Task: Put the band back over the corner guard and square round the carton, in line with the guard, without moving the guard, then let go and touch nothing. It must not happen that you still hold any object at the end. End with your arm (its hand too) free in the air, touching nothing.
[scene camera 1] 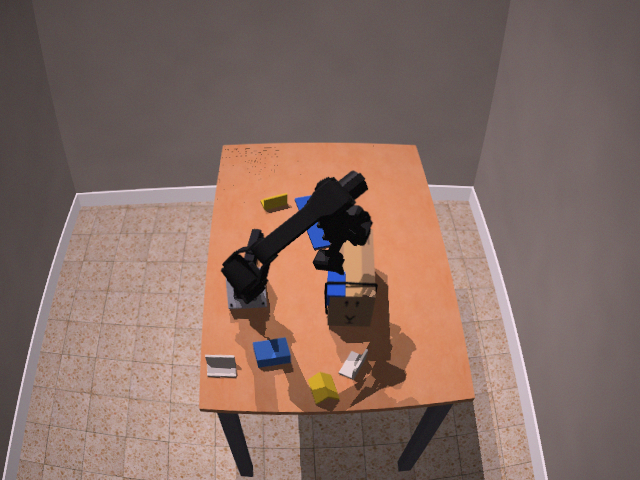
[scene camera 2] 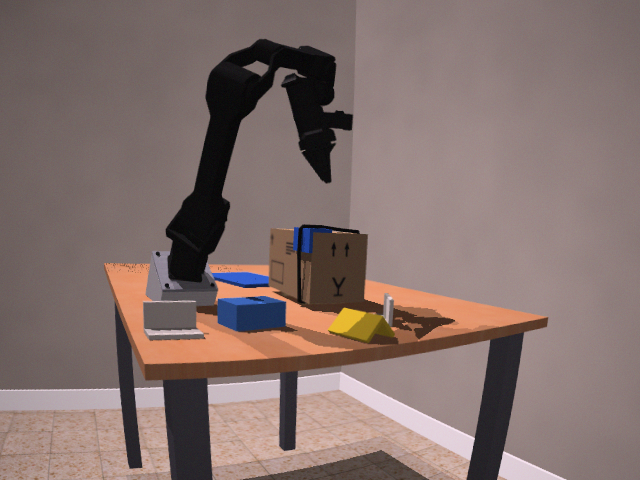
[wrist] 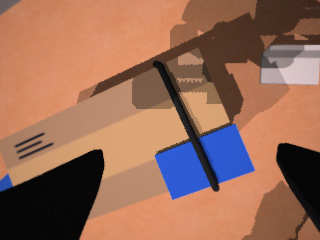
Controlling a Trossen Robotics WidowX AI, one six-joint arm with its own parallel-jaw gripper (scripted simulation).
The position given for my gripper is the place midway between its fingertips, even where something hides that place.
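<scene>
Scene camera 2: my gripper (scene camera 2: 326,181), yellow wedge (scene camera 2: 357,325), blue box (scene camera 2: 259,312), brown carton (scene camera 2: 335,272). Wrist view: blue corner guard (wrist: 224,149), my gripper (wrist: 189,154), brown carton (wrist: 131,122). Scene camera 1: blue box (scene camera 1: 272,352), my gripper (scene camera 1: 348,259), brown carton (scene camera 1: 355,309).
</scene>
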